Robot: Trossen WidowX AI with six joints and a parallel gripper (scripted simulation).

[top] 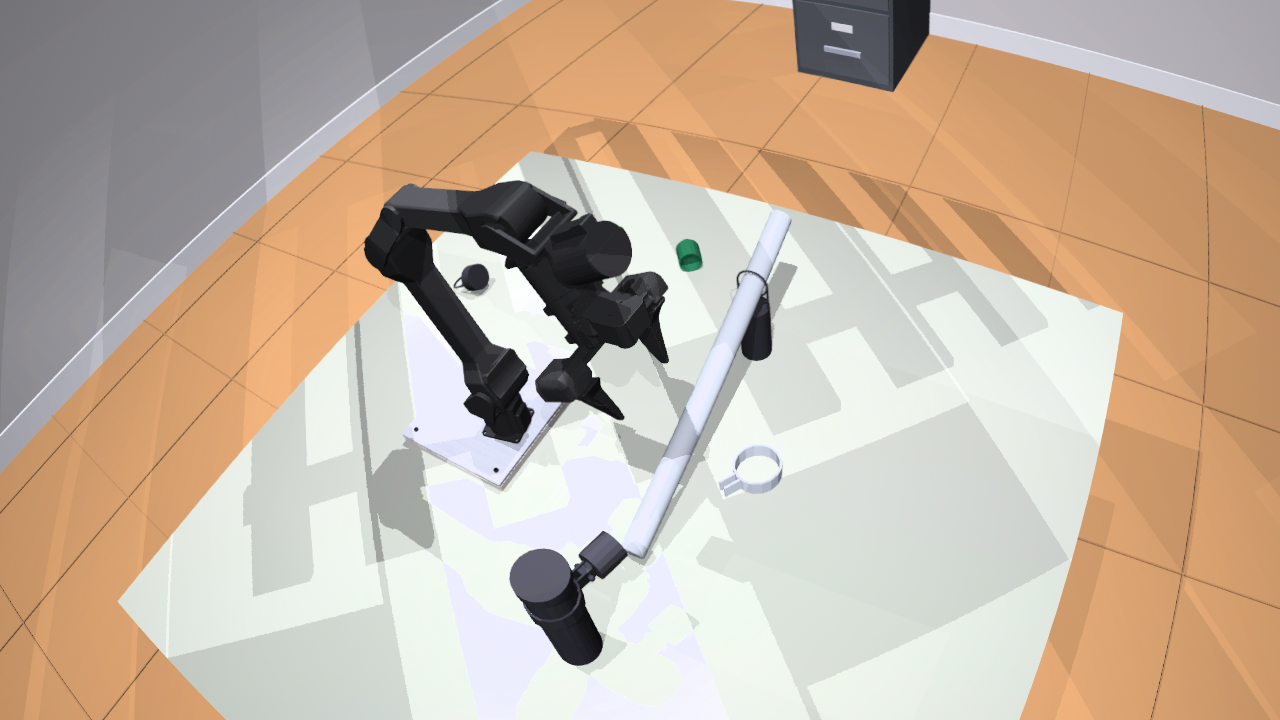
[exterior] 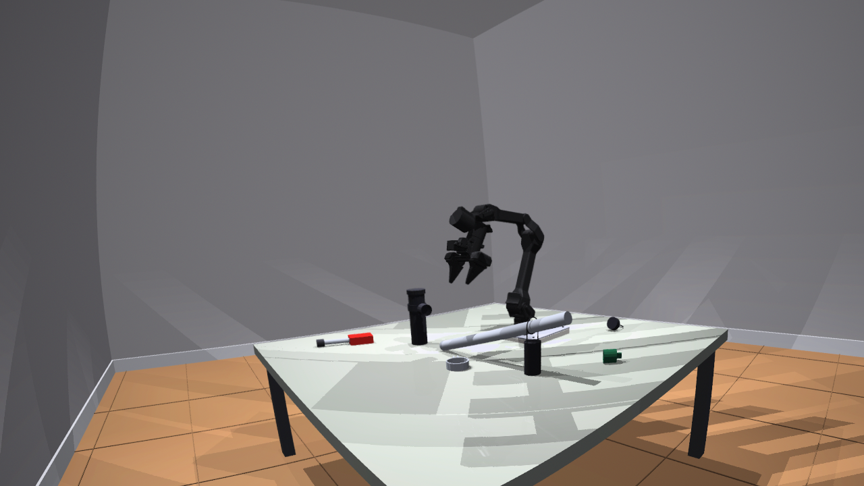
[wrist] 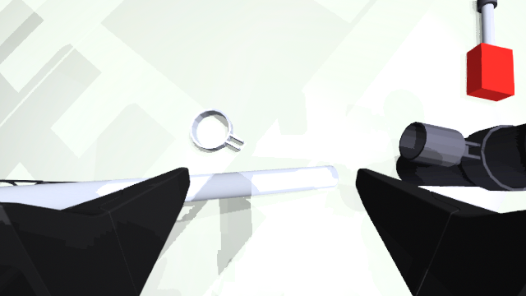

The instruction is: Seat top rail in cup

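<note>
The dark rail-end cup lies 180 mm to the right of my gripper tip, 100 mm below it and 10 mm behind it. Also, from my gripper tip: small dark post (300 mm to the left, 140 mm below, 50 mm ahead); then green fitting (490 mm to the left, 220 mm below, 120 mm behind); then red-handled tool (470 mm to the right, 230 mm below, 160 mm ahead).
</note>
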